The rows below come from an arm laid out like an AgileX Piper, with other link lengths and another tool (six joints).
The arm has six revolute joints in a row. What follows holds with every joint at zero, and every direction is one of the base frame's. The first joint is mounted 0.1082 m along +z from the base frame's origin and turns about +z. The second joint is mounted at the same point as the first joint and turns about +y. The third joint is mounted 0.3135 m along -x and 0.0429 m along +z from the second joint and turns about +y. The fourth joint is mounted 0.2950 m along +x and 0.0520 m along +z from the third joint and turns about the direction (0.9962, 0, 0.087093). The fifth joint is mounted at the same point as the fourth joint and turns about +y. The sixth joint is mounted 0.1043 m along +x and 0.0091 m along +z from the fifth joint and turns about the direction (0.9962, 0, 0.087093). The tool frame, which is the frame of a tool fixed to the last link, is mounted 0.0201 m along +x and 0.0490 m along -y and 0.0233 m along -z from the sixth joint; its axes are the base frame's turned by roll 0.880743, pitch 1.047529 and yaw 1.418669 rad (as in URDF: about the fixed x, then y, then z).
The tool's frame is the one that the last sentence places.
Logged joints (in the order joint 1, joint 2, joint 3, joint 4, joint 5, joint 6), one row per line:
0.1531, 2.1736, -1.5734, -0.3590, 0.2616, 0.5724
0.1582, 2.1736, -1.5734, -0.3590, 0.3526, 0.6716
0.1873, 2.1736, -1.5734, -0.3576, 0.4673, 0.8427
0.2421, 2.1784, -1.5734, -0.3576, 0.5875, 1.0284
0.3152, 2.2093, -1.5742, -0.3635, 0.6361, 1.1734
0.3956, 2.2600, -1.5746, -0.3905, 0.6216, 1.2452
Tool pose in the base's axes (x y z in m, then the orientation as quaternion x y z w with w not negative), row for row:
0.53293, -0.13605, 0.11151, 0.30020, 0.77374, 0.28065, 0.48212
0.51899, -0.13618, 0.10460, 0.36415, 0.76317, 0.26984, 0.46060
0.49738, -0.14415, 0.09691, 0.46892, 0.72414, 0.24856, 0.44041
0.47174, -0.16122, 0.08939, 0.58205, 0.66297, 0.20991, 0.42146
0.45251, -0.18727, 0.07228, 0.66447, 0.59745, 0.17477, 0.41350
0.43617, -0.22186, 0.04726, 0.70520, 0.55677, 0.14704, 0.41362
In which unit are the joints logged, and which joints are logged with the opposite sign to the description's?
The joints are logged in radians. Opposite sign: joint 1.
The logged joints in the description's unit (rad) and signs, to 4 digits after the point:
-0.1531, 2.1736, -1.5734, -0.3590, 0.2616, 0.5724
-0.1582, 2.1736, -1.5734, -0.3590, 0.3526, 0.6716
-0.1873, 2.1736, -1.5734, -0.3576, 0.4673, 0.8427
-0.2421, 2.1784, -1.5734, -0.3576, 0.5875, 1.0284
-0.3152, 2.2093, -1.5742, -0.3635, 0.6361, 1.1734
-0.3956, 2.2600, -1.5746, -0.3905, 0.6216, 1.2452

